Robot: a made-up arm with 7 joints.
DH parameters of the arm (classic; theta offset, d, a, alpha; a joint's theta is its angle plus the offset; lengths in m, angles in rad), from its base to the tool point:
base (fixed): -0.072 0 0.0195 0
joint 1: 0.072 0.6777 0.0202 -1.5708
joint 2: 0 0.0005 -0.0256 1.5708
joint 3: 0 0.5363 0.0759 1.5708
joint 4: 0 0.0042 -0.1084 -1.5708
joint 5: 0 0.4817 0.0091 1.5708
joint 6: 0 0.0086 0.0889 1.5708
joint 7: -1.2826 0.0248 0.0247 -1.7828
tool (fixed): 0.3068 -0.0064 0 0
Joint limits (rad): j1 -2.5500..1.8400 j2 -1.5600..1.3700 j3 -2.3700..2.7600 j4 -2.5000..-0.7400 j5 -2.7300..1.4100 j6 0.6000..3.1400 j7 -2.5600..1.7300
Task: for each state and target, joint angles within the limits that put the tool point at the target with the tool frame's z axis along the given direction. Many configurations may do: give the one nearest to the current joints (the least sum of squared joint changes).
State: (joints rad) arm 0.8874 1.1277 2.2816 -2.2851 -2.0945 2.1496 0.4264
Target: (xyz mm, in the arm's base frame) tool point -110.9 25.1 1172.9 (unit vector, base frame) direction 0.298 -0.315 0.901
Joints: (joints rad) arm 0.6327 1.0421 2.7600 -2.5000 -1.7990 2.8704 0.7967
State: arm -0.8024 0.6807 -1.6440 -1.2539 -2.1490 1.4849 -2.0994
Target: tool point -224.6 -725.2 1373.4 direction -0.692 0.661 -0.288
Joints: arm -1.1446 0.7370 -1.6013 -1.1830 -2.2507 1.4642 -1.8440
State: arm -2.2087 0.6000 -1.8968 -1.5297 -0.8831 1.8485 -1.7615
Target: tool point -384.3 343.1 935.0 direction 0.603 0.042 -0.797
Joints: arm -2.5141 1.0334 -1.7644 -2.3700 -1.4124 1.5700 -1.5121
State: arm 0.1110 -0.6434 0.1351 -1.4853 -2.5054 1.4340 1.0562
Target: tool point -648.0 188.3 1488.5 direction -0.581 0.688 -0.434
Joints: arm 0.0536 -1.1244 0.5030 -1.0506 -2.5537 1.4674 1.3308
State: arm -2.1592 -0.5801 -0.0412 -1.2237 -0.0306 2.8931 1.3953
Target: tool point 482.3 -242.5 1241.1 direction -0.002 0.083 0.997
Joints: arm -2.0960 -0.7615 0.8707 -2.0430 -0.5473 2.7030 0.8452
